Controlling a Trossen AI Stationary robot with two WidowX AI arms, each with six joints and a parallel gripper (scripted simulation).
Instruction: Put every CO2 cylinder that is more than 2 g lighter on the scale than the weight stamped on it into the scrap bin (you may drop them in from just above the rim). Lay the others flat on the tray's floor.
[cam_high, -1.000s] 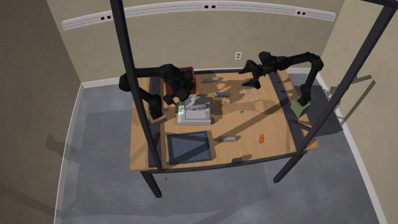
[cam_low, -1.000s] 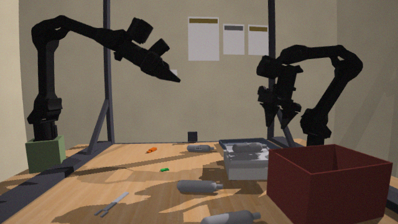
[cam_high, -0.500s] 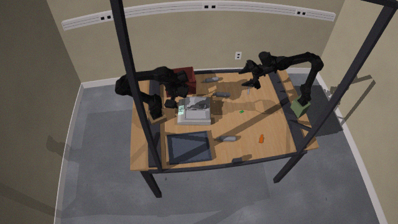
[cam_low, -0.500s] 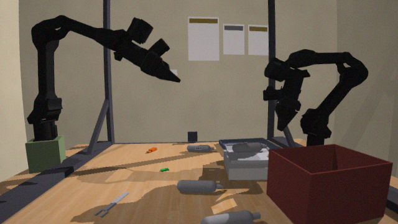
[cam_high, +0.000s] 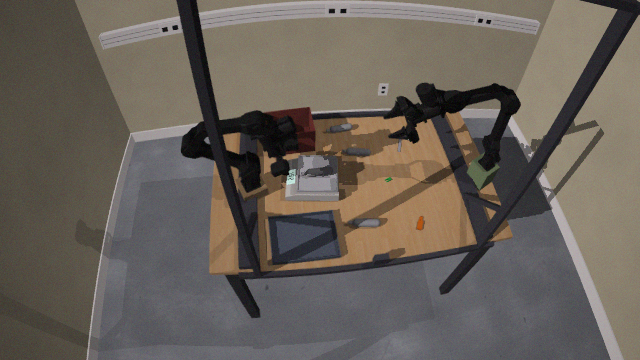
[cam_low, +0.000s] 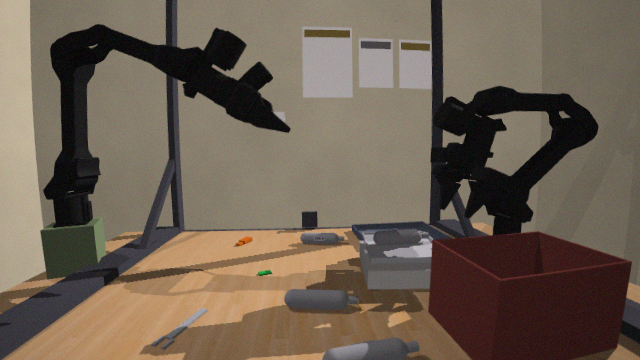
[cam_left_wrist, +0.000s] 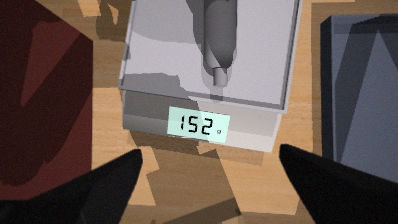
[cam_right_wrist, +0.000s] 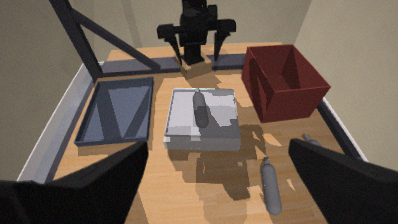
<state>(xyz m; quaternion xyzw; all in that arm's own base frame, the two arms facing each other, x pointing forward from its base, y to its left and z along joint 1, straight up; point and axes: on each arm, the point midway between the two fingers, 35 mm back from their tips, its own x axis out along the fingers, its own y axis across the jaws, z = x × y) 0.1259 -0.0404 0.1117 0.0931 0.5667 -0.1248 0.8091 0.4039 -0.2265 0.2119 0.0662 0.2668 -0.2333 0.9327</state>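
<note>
The red scrap bin lies 240 mm ahead of my left hand, 120 mm below it and 20 mm to the right of it. The rest, counted from my left hand: orange piece 510 mm to the right, 210 mm behind, 150 mm below; tray 240 mm behind, 150 mm below, 60 mm to the right; green piece 410 mm to the right, 150 mm below.
</note>
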